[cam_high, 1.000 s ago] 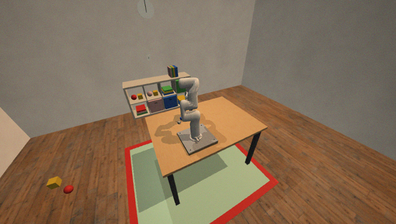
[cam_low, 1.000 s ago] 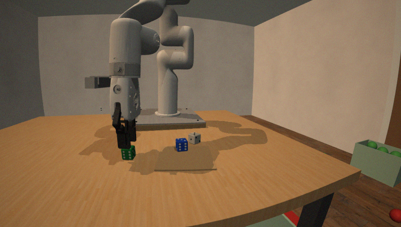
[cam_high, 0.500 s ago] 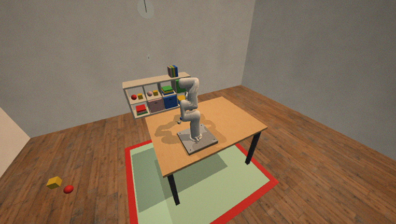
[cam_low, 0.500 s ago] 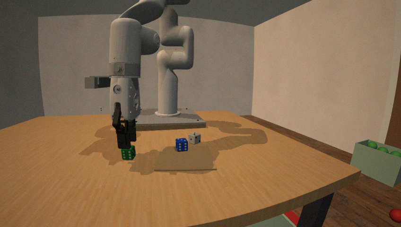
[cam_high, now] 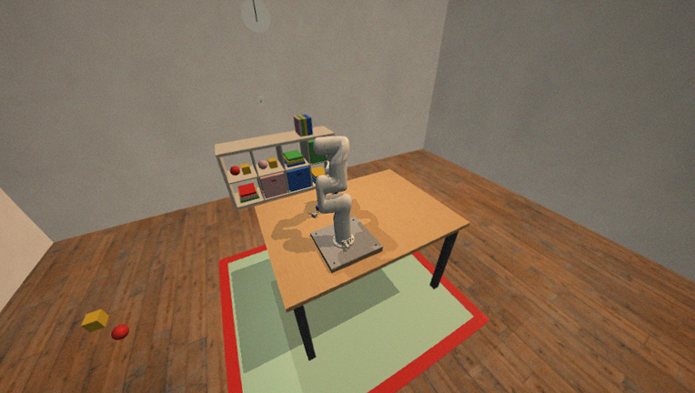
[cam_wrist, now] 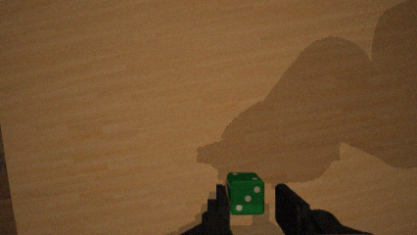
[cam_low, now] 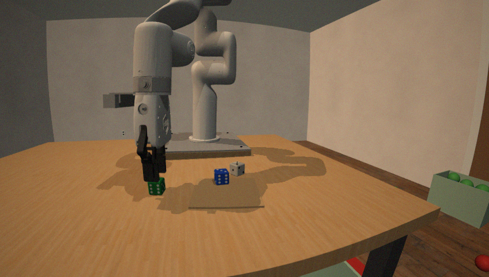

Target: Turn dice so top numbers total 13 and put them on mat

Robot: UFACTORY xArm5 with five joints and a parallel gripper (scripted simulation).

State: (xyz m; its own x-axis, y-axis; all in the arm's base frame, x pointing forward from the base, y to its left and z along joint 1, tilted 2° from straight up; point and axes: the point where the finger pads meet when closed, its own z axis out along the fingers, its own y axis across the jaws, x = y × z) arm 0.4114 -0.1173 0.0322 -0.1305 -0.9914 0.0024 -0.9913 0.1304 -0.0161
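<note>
My gripper is now 40 mm above the green die. Also, from my hand: blue die 30 mm behind, 140 mm to the left, 40 mm below; then white die 90 mm behind, 190 mm to the left, 40 mm below; then tan mat 10 mm ahead, 150 mm to the left, 50 mm below.
</note>
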